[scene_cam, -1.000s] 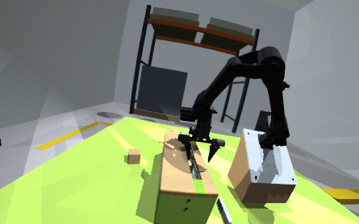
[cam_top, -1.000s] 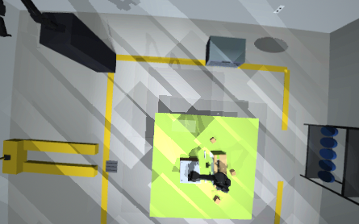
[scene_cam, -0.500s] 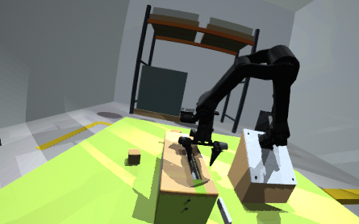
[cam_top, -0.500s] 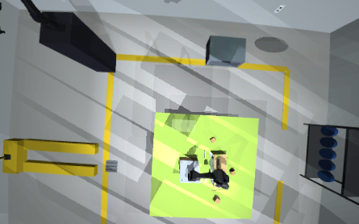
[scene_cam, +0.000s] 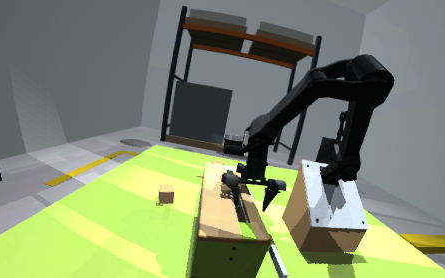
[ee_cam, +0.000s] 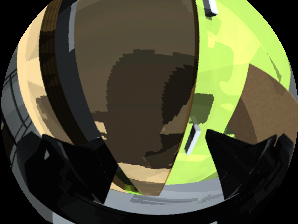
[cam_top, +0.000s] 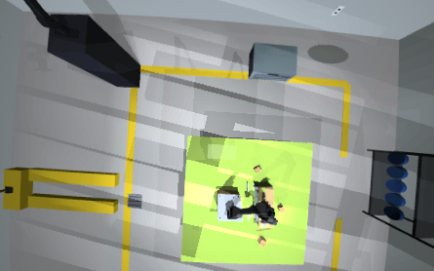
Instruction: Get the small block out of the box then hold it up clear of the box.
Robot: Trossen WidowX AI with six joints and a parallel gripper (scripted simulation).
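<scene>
Right now my gripper tip is 5 cm short of the small tan block and 3 cm to the right of it. Round my gripper tip: tan box 4 cm ahead, 4 cm to the right, 2 cm below.
</scene>
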